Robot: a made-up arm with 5 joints. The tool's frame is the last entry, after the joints.
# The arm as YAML. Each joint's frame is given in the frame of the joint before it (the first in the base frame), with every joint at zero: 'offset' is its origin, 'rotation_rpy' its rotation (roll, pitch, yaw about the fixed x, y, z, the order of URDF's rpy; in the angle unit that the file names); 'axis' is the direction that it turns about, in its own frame. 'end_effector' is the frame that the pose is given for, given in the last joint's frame.
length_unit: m
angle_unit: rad
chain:
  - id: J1
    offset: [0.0, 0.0, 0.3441]
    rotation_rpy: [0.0, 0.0, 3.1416]
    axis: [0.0, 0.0, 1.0]
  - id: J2
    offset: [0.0, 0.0, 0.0]
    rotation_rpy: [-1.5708, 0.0, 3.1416]
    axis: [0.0, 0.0, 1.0]
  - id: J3
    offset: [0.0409, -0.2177, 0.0]
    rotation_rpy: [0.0, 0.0, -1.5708]
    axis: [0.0, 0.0, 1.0]
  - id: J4
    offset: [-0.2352, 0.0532, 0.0]
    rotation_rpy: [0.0, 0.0, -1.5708]
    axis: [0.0, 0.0, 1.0]
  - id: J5
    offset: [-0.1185, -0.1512, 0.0]
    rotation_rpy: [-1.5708, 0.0, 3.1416]
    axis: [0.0, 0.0, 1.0]
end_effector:
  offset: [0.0, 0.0, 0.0]
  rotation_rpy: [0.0, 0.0, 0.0]
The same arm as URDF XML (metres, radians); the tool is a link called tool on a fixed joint. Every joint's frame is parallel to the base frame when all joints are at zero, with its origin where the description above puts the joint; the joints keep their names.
<robot name="arm">
  <joint name="tool_joint" type="fixed">
    <parent link="link5"/>
    <child link="tool"/>
    <origin xyz="0.0000 0.0000 0.0000" rpy="3.1416 0.0000 0.0000"/>
  </joint>
  <joint name="J5" type="continuous">
    <parent link="link4"/>
    <child link="link5"/>
    <origin xyz="0.1185 0.0000 -0.1512"/>
    <axis xyz="0 0 -1"/>
  </joint>
  <joint name="J4" type="continuous">
    <parent link="link3"/>
    <child link="link4"/>
    <origin xyz="0.0532 0.0000 -0.2352"/>
    <axis xyz="0 1 0"/>
  </joint>
  <joint name="J3" type="continuous">
    <parent link="link2"/>
    <child link="link3"/>
    <origin xyz="0.0409 0.0000 0.2177"/>
    <axis xyz="0 1 0"/>
  </joint>
  <joint name="J2" type="continuous">
    <parent link="link1"/>
    <child link="link2"/>
    <origin xyz="0.0000 0.0000 0.0000"/>
    <axis xyz="0 1 0"/>
  </joint>
  <joint name="J1" type="continuous">
    <parent link="base_link"/>
    <child link="link1"/>
    <origin xyz="0.0000 0.0000 0.3441"/>
    <axis xyz="0 0 1"/>
  </joint>
  <link name="base_link"/>
  <link name="link1"/>
  <link name="link2"/>
  <link name="link3"/>
  <link name="link4"/>
  <link name="link5"/>
  <link name="tool"/>
</robot>

